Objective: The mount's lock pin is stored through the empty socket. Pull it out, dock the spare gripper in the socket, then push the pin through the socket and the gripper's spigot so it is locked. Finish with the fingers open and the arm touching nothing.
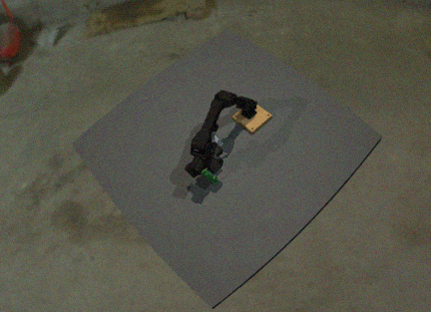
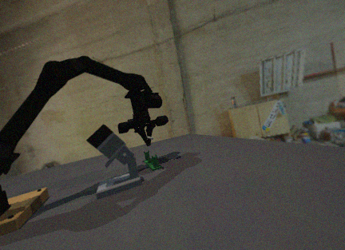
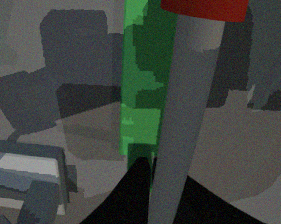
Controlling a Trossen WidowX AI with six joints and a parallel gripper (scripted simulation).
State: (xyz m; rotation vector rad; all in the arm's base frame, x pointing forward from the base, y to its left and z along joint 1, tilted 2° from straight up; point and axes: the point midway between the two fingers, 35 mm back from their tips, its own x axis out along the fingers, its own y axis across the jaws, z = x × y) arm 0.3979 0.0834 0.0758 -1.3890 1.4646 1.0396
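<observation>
Right now the mount is 110 mm behind my gripper tip, 90 mm to the right of it and 20 mm below it. The rest, counted from my gripper tip: spare gripper: 130 mm behind, 90 mm to the right, 40 mm above.
</observation>
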